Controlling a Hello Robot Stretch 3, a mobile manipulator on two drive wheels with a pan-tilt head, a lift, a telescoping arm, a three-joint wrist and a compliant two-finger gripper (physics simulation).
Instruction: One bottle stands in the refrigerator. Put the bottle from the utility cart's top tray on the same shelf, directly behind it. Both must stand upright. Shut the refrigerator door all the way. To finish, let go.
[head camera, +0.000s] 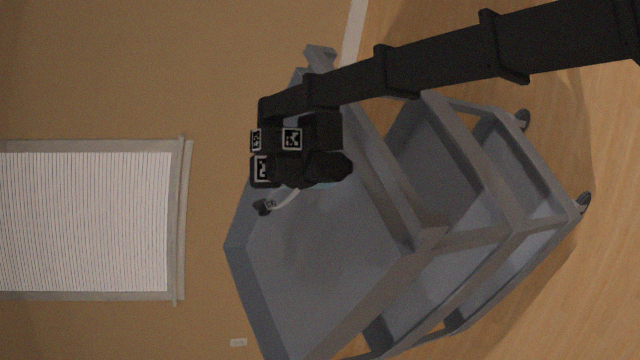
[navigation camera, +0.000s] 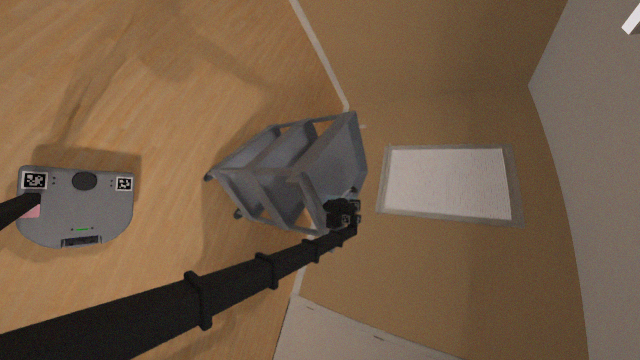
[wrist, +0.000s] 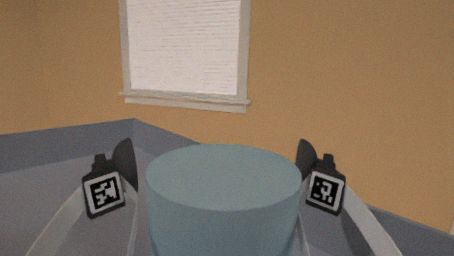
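Where they show: robot's base at its link origin: (navigation camera: 85, 180).
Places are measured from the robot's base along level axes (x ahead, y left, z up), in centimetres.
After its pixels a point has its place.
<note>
The light blue bottle (wrist: 223, 225) @[x -2.2, y -81.0, z 93.1 cm] (head camera: 327, 185) @[x 0.5, y -82.5, z 81.0 cm] stands upright in the wrist view, its round top close to the camera. My gripper (wrist: 216, 157) @[x -2.1, y -91.6, z 91.4 cm] is open, with one finger on each side of the bottle and a visible gap at each fingertip. One fingertip (head camera: 262, 206) @[x 4.4, y -86.8, z 92.6 cm] (navigation camera: 353, 190) @[x 4.4, y -85.9, z 92.5 cm] shows past the wrist over the tray; the wrist hides the other. The bottle's lower part is out of view. The utility cart's top tray (head camera: 325, 280) @[x 20.1, y -85.8, z 79.4 cm] (navigation camera: 345, 150) @[x 28.3, y -102.7, z 79.4 cm] (wrist: 35, 150) @[x 32.6, y -115.9, z 82.6 cm] lies around and below the gripper. The refrigerator's inside and the bottle in it do not show.
The tray's raised rim (head camera: 250, 285) @[x 27.9, y -120.3, z 82.1 cm] (wrist: 165, 134) @[x 7.8, y -117.9, z 85.7 cm] runs near the fingers. My extended arm (head camera: 440, 60) @[x -9.9, y -29.9, z 102.6 cm] (navigation camera: 150, 300) @[x -8.3, y -6.1, z 101.1 cm] crosses the cart's end. A window (head camera: 85, 220) @[x 17.4, y -217.0, z 131.1 cm] (navigation camera: 450, 182) @[x 17.8, y -217.1, z 150.2 cm] (wrist: 182, 47) @[x 18.6, y -217.4, z 112.0 cm] is in the wall beyond. A pale panel (navigation camera: 345, 330) @[x -131.7, y -154.4, z 71.2 cm] shows at the bottom of the navigation view.
</note>
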